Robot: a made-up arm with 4 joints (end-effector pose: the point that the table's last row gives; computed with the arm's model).
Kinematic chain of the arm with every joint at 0, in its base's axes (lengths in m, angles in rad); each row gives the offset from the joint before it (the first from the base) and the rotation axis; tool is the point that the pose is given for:
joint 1: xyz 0 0 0.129 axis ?
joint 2: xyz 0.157 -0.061 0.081 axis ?
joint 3: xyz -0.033 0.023 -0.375 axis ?
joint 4: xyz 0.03 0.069 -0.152 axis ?
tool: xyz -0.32 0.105 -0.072
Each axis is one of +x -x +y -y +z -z.
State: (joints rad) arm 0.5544 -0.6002 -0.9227 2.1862
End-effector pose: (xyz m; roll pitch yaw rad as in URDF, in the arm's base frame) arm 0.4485 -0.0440 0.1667 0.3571 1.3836 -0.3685
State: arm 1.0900 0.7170 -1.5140 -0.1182
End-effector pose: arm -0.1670 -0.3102 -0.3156 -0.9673 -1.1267 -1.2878
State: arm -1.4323 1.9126 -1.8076 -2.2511
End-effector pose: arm -0.5543 -0.3080 -0.1896 -0.4442 -0.5829 0.6128
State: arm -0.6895 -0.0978 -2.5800 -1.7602
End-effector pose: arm 0.1616 0.2682 -0.6223 -1.1046 -0.9790 -1.4582
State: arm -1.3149 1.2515 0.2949 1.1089
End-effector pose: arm -0.1813 -0.2085 0.2632 1.4893 0.0483 2.3702
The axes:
joint 1: -x
joint 2: +y
joint 3: +z
joint 4: +y

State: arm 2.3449 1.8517 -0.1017 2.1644
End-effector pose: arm -0.0927 -0.0735 0.0332 -0.9045 0.6126 2.4734
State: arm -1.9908 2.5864 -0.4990 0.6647
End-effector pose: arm 0.1094 -0.5608 0.1438 1.4393 0.4215 3.1333
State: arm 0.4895 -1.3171 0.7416 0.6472
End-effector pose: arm 0.4485 -0.2473 -0.1412 -1.1944 -0.1159 0.7433
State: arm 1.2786 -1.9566 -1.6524 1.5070
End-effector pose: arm 0.2989 0.2860 0.2047 0.3565 -0.1684 0.3486
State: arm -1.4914 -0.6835 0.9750 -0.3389
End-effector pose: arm 0.3548 0.6488 -0.0686 1.9817 -0.9704 -1.2082
